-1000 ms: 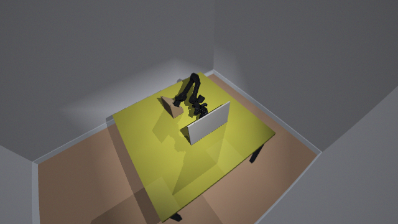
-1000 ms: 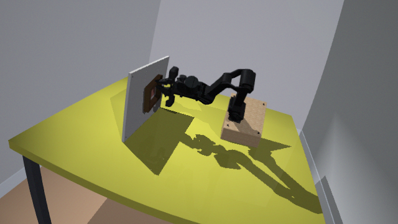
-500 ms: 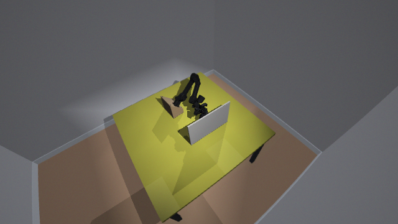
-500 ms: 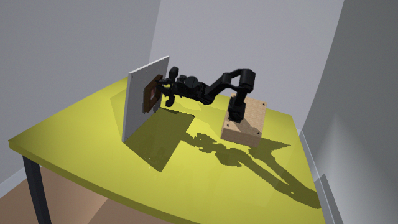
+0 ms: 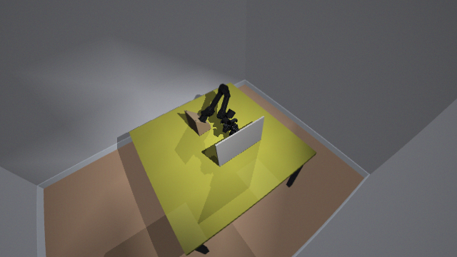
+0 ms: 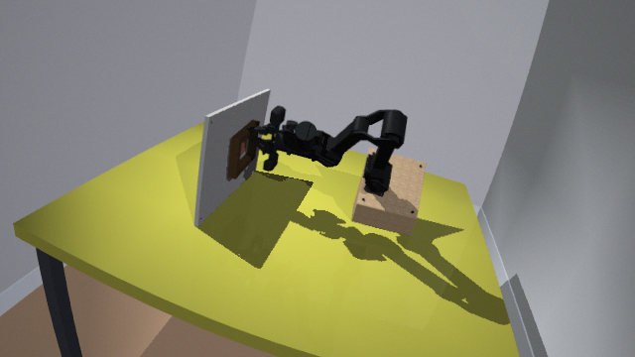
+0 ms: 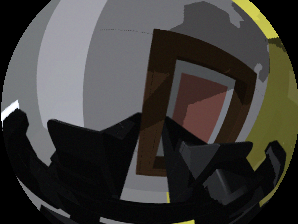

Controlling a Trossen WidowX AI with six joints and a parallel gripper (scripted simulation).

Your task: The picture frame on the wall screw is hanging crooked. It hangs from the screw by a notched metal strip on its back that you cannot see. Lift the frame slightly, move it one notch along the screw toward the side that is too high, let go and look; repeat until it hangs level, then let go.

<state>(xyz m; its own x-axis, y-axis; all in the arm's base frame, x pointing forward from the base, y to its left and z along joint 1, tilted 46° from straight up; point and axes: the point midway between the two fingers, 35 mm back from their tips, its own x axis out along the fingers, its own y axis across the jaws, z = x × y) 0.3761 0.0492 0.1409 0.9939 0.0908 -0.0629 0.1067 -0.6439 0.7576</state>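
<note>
My gripper tip is 50 mm above the picture frame and 10 mm short of it. From my gripper tip the other things lie so: wall panel (60 mm below, 20 mm ahead, 10 mm to the right).
</note>
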